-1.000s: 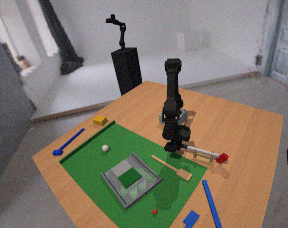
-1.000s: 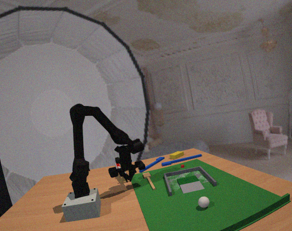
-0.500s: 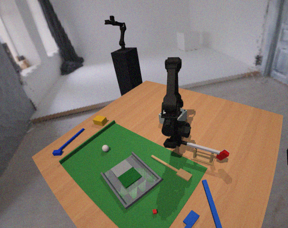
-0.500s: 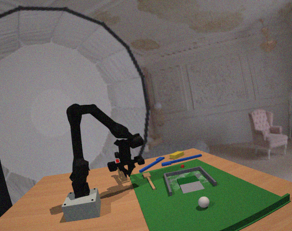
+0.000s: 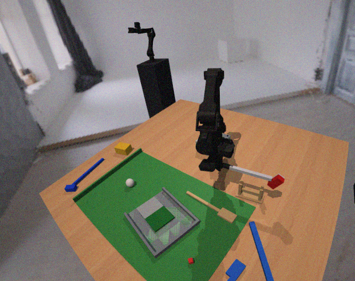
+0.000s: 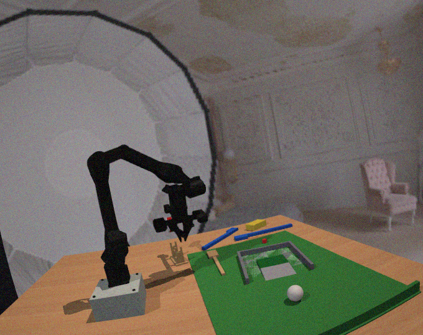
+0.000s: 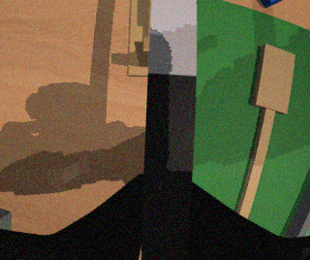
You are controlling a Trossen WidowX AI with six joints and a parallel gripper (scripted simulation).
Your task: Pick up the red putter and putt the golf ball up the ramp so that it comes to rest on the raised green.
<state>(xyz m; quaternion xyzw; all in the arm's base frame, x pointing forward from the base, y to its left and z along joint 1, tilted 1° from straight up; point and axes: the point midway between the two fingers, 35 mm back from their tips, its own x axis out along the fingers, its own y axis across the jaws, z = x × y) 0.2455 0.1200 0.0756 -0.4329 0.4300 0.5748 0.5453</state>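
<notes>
The red putter is 120 mm to the left of my gripper tip, 30 mm above it and 10 mm behind it. Round my gripper tip: white golf ball 400 mm to the right, 190 mm ahead, 100 mm below; then wooden stand 140 mm to the left, 90 mm below, 10 mm behind; then small red cube 360 mm ahead, 110 mm below, 60 mm to the left.
</notes>
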